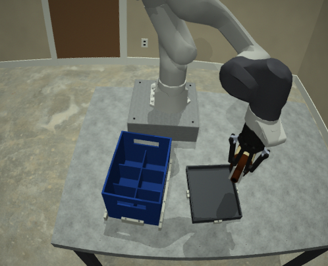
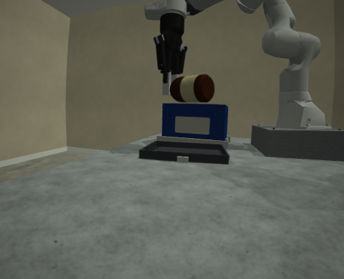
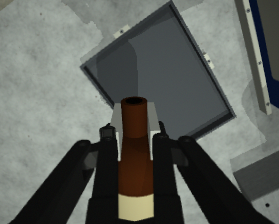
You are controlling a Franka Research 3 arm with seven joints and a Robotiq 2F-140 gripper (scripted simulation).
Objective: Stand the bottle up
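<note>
The brown bottle is 4 cm behind my hand, 3 cm to the left of it and 2 cm below it. From my hand the other things lie so: blue crate: 30 cm to the right, 13 cm below, 11 cm behind; then dark grey tray: 21 cm below, 6 cm behind, 2 cm to the right.
</note>
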